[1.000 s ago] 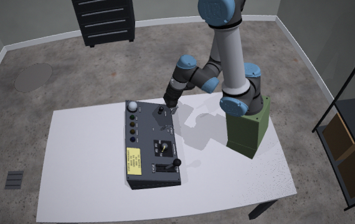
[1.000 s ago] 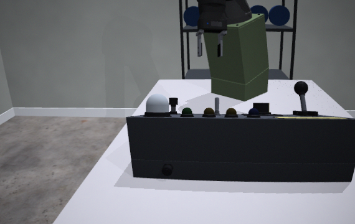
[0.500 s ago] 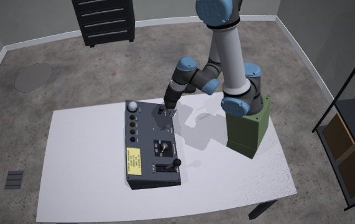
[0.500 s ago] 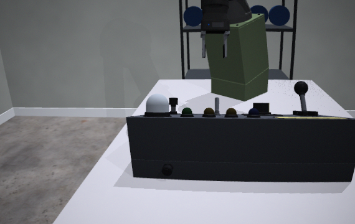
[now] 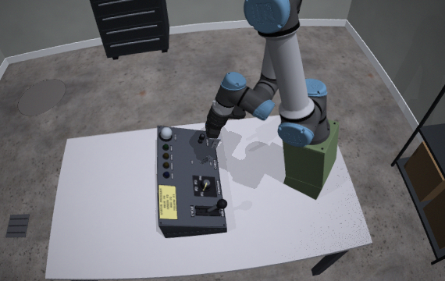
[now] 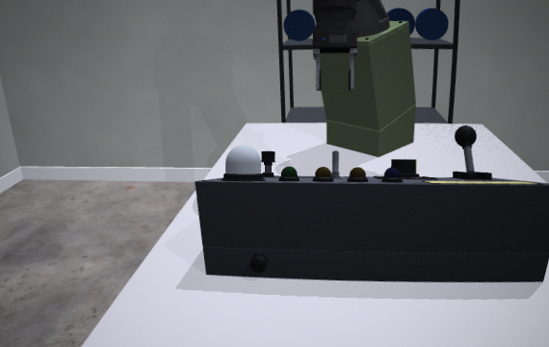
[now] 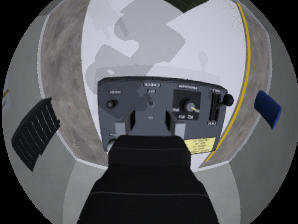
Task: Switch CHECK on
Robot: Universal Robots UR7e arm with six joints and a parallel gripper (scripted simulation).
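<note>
My hand is 50 mm short of the thin metal toggle, 10 mm to the left of it and 150 mm above it. From my hand the other things lie so: dark console (90 mm ahead, 40 mm to the left, 160 mm below); then ball-topped lever (80 mm ahead, 230 mm to the left, 130 mm below); then rotary selector (80 mm ahead, 120 mm to the left, 140 mm below).
</note>
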